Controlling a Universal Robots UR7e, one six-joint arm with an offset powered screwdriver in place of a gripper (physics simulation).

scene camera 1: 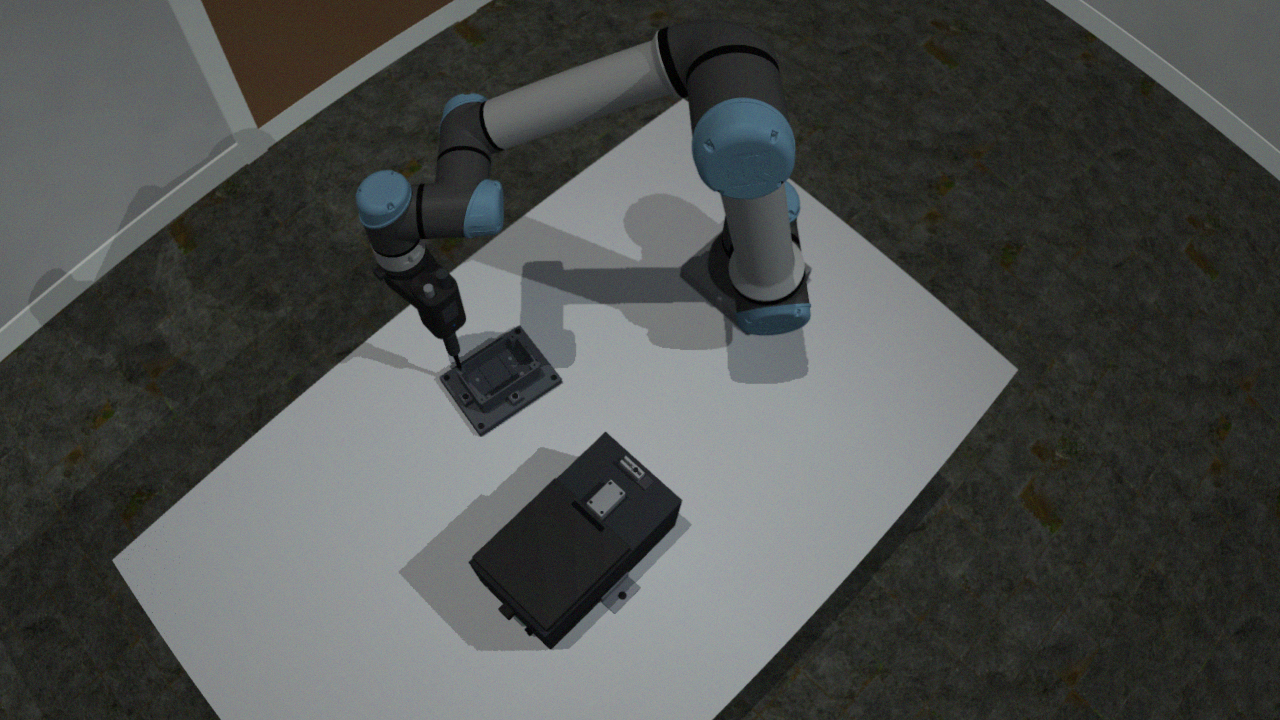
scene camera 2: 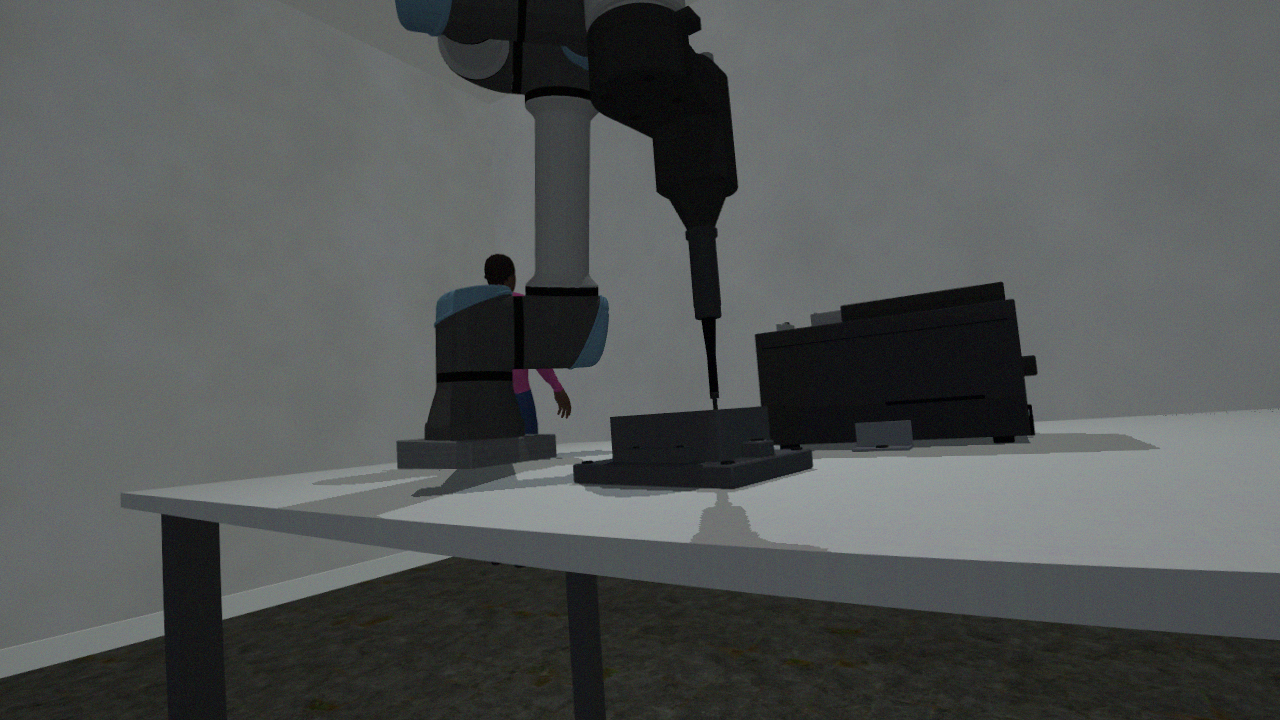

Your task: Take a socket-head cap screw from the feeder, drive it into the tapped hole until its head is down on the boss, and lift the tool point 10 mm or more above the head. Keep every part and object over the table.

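My screwdriver tip (scene camera 1: 459, 368) (scene camera 2: 715, 396) points down at the left corner of the dark housing in scene camera 1. A tiny screw (scene camera 2: 715, 403) appears to sit on the bit, its thin shank at the housing's top edge; whether it has entered a hole is too small to tell. The dark housing (scene camera 1: 494, 370) (scene camera 2: 689, 436) stands on a dark base plate (scene camera 1: 490, 422) (scene camera 2: 662, 474). The boss and tapped hole under the tip cannot be made out. The black screw feeder (scene camera 1: 563, 546) (scene camera 2: 895, 376) stands apart from them, with a light plate (scene camera 1: 605, 498) on top.
The arm's base (scene camera 1: 774, 317) (scene camera 2: 474, 452) stands on the white table (scene camera 1: 313, 501) (scene camera 2: 1029, 510). A small grey bracket (scene camera 1: 623, 592) (scene camera 2: 883, 434) lies beside the feeder. A person (scene camera 2: 499, 268) is partly hidden behind the arm in scene camera 2.
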